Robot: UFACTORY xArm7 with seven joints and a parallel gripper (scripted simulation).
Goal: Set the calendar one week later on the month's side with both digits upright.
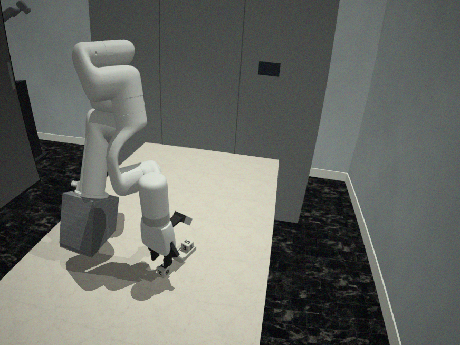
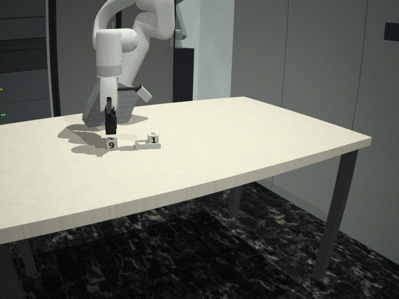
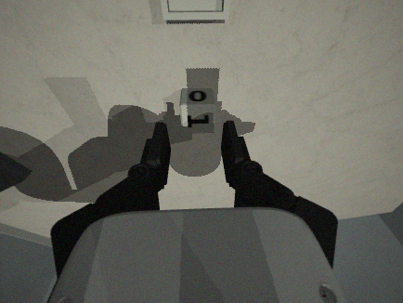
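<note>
Right now the digit cube is 60 mm below my hand. From my hand the other things lie so: tray: 50 mm ahead, 100 mm to the left, 60 mm below.
</note>
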